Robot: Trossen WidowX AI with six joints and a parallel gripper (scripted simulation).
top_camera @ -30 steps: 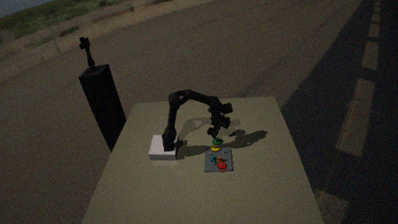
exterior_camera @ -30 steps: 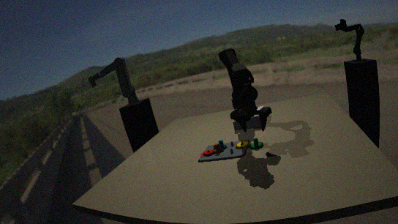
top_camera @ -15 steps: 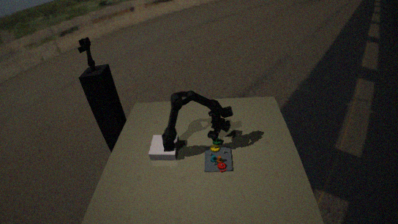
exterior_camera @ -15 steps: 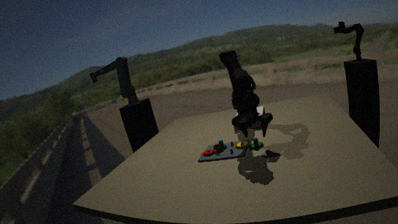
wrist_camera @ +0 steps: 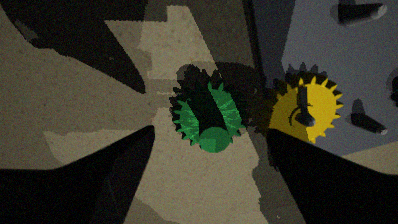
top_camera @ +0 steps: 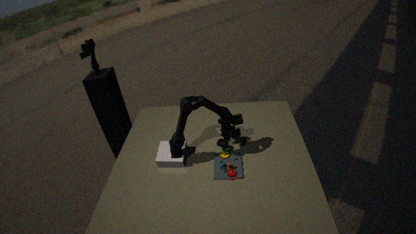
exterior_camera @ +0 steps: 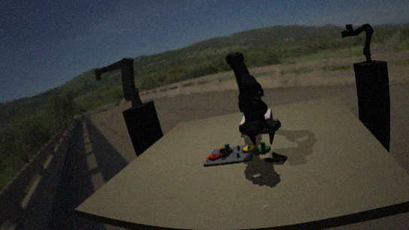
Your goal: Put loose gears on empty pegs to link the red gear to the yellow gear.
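Now: gripper tip 40 mm past the teal gear and 170 mm to the left of it. Also, from my gripper tip: yellow gear (20 mm behind, 70 mm to the right, 10 mm below); then green gear (10 mm below); then orange gear (10 mm behind, 180 mm to the right).
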